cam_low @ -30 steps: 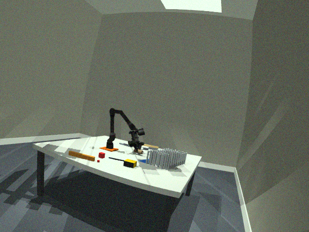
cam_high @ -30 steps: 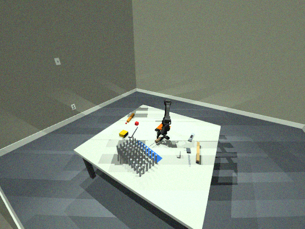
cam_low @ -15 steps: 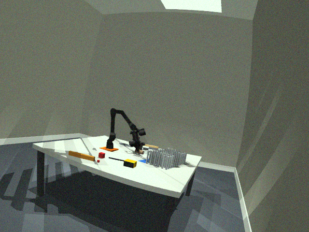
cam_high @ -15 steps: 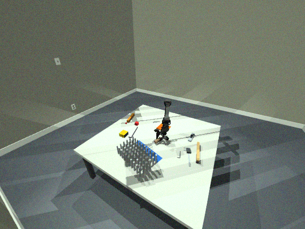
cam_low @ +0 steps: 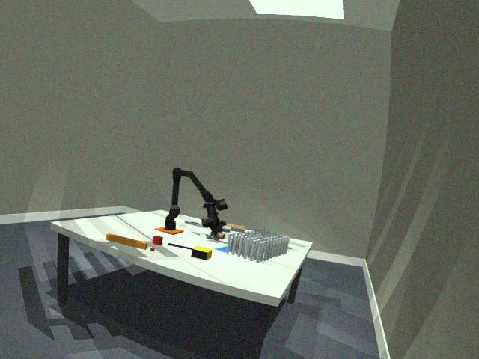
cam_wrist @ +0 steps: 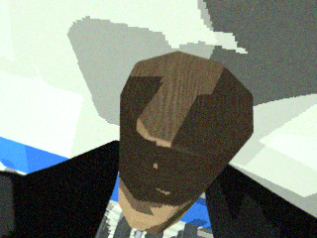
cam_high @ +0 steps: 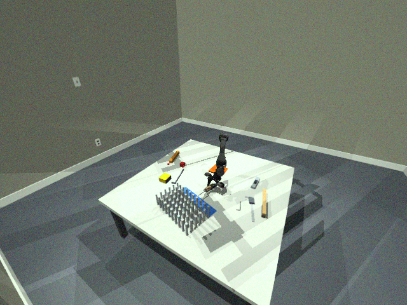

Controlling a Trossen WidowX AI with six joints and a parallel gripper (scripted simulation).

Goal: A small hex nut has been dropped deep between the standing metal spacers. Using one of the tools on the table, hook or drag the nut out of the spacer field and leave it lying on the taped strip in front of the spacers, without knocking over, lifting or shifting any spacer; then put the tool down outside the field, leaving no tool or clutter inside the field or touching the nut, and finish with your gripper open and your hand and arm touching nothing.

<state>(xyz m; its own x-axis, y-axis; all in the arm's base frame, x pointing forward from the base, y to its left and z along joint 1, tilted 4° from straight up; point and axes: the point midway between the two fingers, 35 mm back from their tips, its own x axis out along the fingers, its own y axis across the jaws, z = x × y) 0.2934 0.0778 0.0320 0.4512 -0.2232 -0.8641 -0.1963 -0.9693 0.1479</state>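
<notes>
My gripper tip is now 140 mm short of the blue taped strip, 30 mm to the left of it and 30 mm above it. Round my gripper tip: red cube (160 mm behind, 420 mm to the right, 10 mm below); then orange bar (230 mm behind, 600 mm to the right, 20 mm below); then grey clip (320 mm behind, 290 mm to the left, 20 mm below).
</notes>
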